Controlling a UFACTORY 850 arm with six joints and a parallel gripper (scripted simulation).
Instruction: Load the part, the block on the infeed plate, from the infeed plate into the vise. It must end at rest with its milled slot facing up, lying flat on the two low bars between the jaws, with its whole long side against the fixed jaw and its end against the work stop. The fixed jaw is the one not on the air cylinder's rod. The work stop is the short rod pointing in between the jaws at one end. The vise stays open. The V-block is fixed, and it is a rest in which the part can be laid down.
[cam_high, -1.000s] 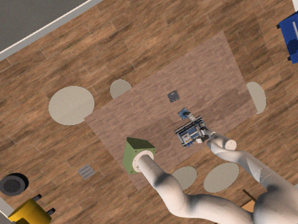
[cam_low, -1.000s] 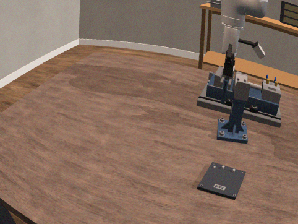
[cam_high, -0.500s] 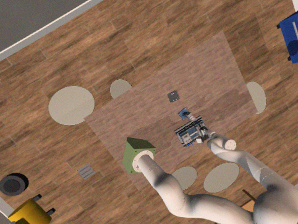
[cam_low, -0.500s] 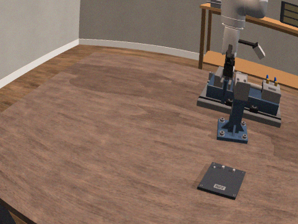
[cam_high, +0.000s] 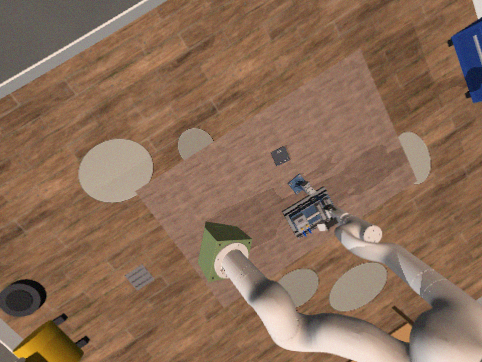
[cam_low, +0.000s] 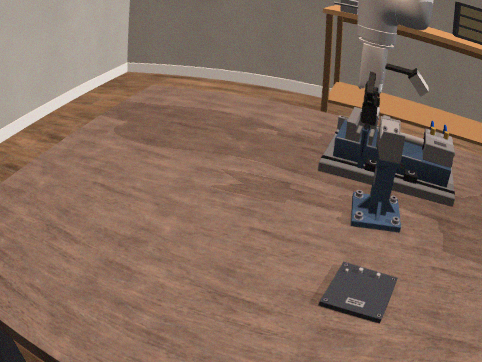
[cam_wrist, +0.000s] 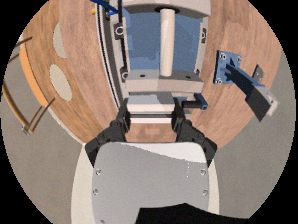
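Now: the part 1 cm below my hand. Also, from my hand: air cylinder 17 cm behind, 3 cm below.
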